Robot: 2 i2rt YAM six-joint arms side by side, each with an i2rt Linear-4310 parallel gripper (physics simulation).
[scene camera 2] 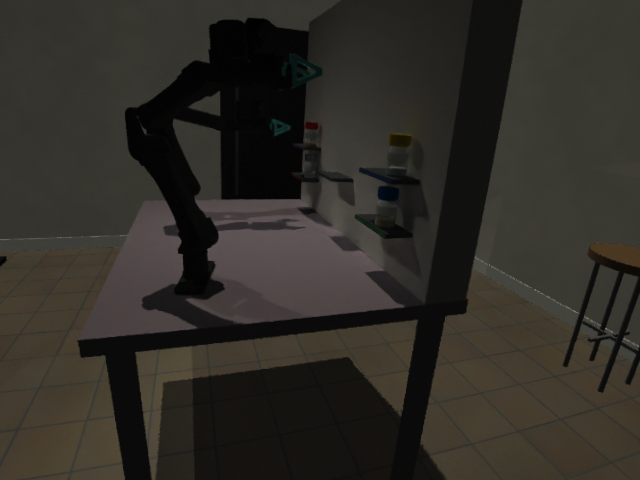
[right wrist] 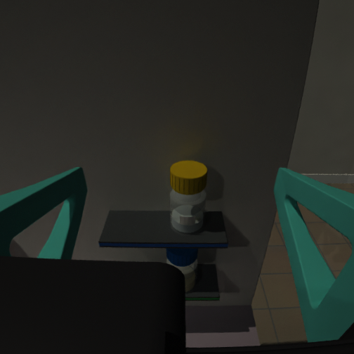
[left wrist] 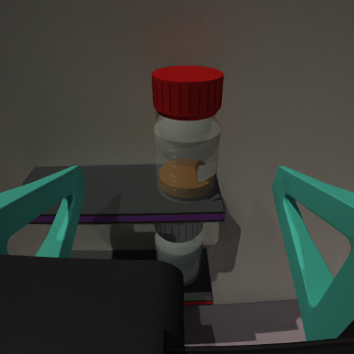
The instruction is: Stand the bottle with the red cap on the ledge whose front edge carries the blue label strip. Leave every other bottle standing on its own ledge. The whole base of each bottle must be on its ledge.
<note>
I see my left gripper (left wrist: 178, 176), my right gripper (right wrist: 180, 177), a red-capped bottle (left wrist: 186, 133), a yellow-capped bottle (right wrist: 187, 198), a grey-capped bottle (left wrist: 180, 244), a green-strip ledge (right wrist: 206, 285) and an upright wall panel (left wrist: 83, 88).
The right wrist view does not show the red-capped bottle: it is out of frame. The left wrist view misses the yellow-capped bottle: it is out of frame.
</note>
